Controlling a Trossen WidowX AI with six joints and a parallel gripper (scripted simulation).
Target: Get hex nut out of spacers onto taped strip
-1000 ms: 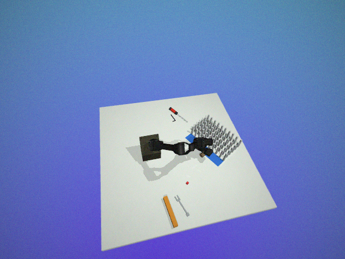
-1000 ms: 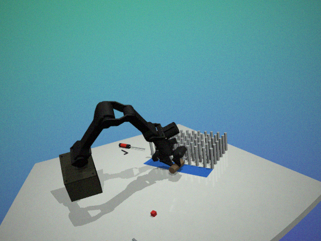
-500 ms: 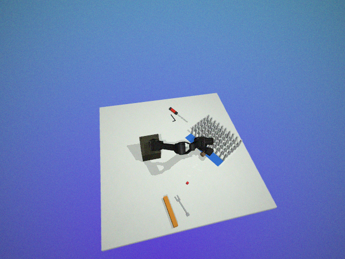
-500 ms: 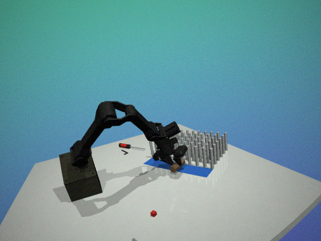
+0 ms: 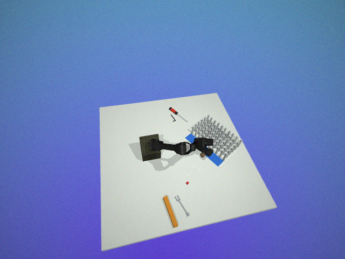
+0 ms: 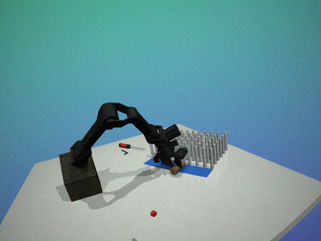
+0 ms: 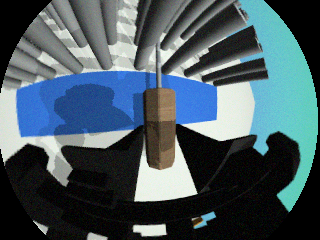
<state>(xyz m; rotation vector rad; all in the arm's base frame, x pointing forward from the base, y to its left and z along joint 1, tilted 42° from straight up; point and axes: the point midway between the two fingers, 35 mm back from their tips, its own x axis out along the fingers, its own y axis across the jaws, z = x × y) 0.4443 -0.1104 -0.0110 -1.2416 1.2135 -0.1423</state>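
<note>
Now: the blue taped strip 10 mm ahead of my gripper tip, 60 mm to the left of it and 20 mm below it. Round my gripper tip: grey rod tool (90 mm ahead, 60 mm to the left); then grey wrench (290 mm behind, 410 mm to the right, 20 mm below); then small red cube (210 mm behind, 240 mm to the right, 10 mm below).
</note>
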